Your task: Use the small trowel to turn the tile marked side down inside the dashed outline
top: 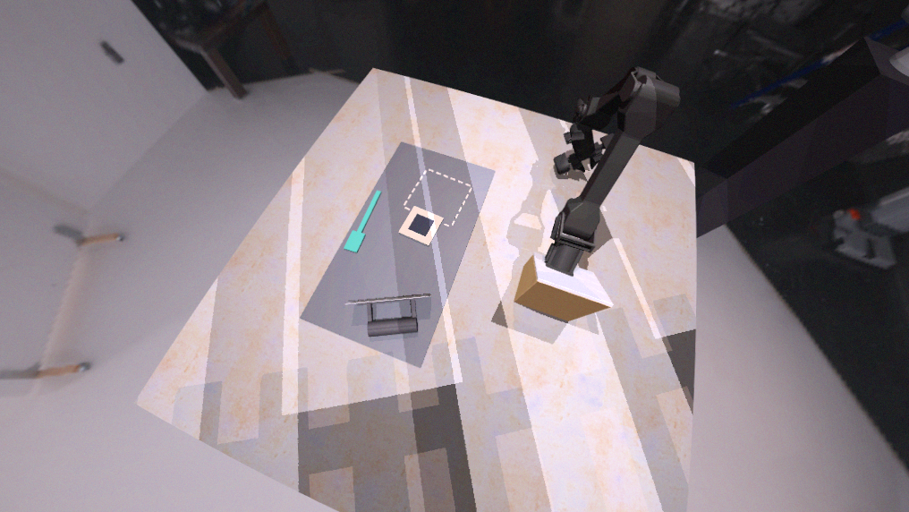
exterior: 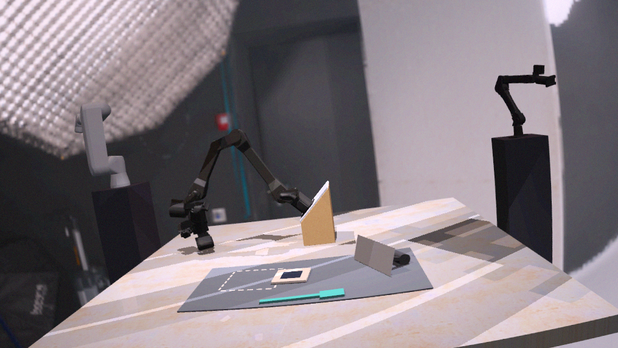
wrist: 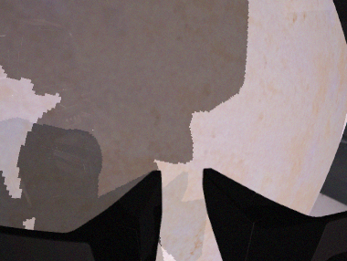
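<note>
The tan square tile is 41 cm ahead of my gripper tip and 44 cm to the left of it. Round my gripper tip: dark mat 42 cm ahead, 48 cm to the left, 2 cm below; then teal trowel 56 cm ahead, 51 cm to the left.
</note>
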